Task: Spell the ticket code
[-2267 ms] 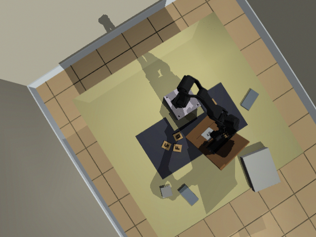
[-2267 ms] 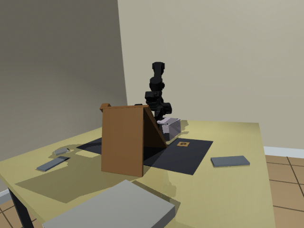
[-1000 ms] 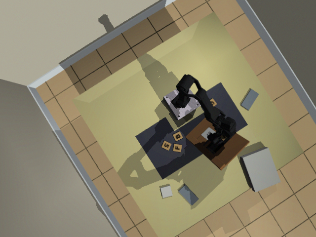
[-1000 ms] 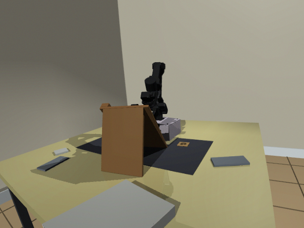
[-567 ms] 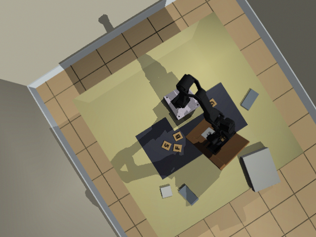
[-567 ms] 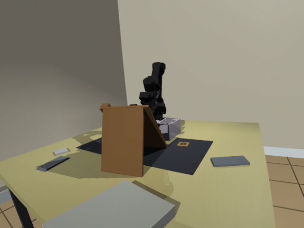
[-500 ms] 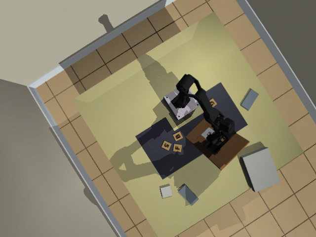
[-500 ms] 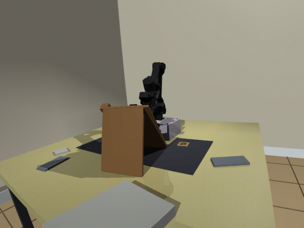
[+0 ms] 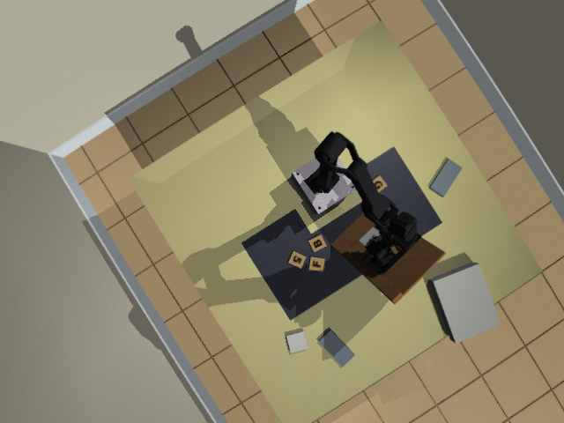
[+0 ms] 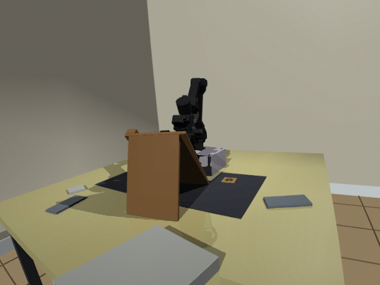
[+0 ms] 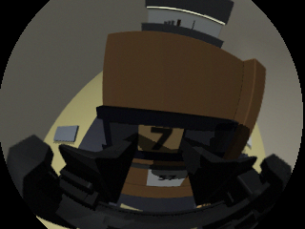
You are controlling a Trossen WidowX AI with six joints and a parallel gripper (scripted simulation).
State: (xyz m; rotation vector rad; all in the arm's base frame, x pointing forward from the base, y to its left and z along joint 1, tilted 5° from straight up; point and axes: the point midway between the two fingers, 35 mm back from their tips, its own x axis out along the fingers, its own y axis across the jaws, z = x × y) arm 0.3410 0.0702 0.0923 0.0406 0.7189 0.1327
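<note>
Right now my gripper tip is 8 cm above the white ticket, 6 cm past it and 4 cm to the left of it. From my gripper tip the other things lie so: dark mat: 18 cm below, 16 cm behind, 9 cm to the right; small white block: 54 cm to the right, 17 cm below, 12 cm ahead; large grey box: 42 cm ahead, 16 cm below, 13 cm to the left.
</note>
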